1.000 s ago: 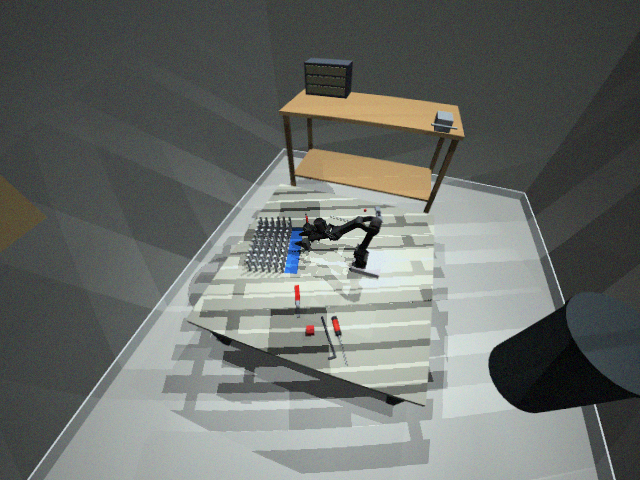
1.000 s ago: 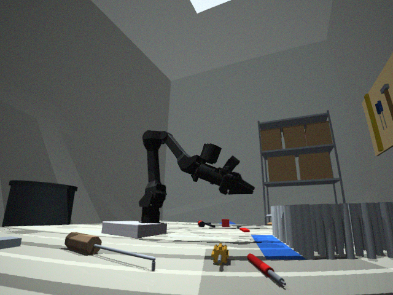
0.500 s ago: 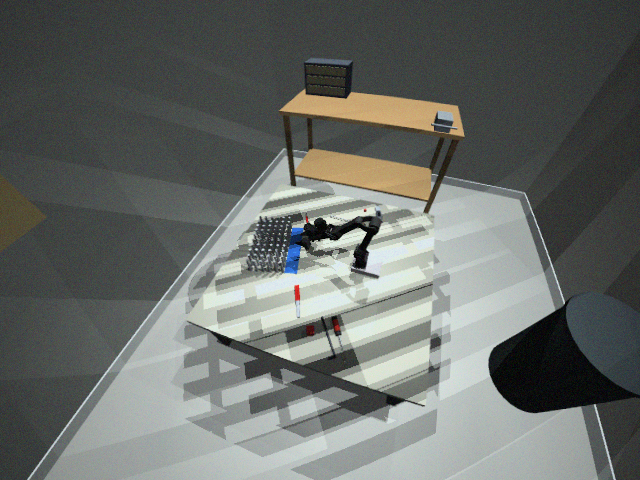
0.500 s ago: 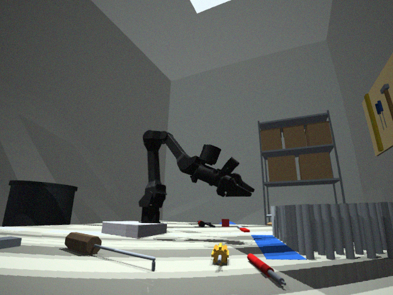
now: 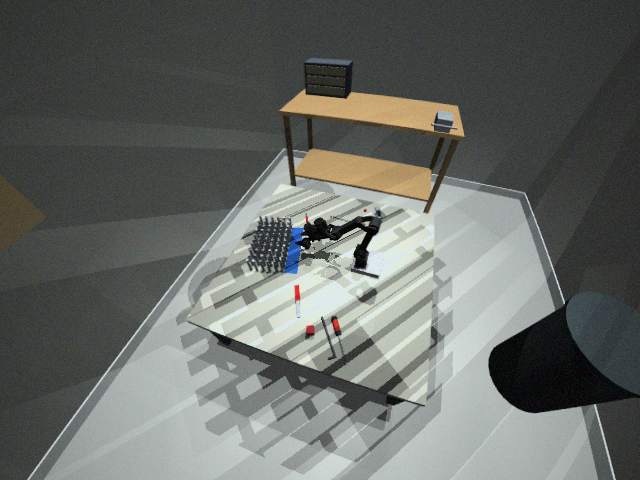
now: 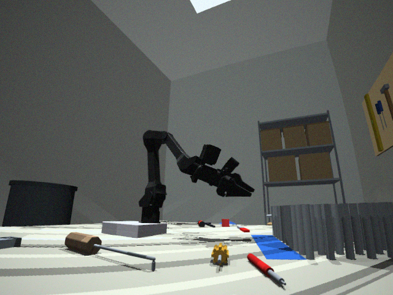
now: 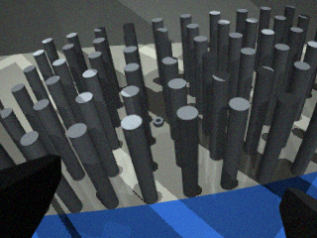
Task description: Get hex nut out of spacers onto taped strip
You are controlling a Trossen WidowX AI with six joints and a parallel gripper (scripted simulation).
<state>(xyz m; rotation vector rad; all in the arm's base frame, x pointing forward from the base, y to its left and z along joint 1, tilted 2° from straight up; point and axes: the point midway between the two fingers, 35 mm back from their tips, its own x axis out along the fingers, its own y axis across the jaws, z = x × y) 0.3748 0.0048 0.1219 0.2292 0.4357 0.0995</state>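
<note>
The wooden-handled hook is 200 mm behind my gripper tip, 380 mm to the right of it and 140 mm below it. The rest, counted from my gripper tip: blue taped strip: 50 mm ahead, 30 mm to the right, 150 mm below; hex nut: 190 mm ahead, 50 mm to the left, 150 mm below; yellow gear: 20 mm behind, 290 mm to the right, 140 mm below.
</note>
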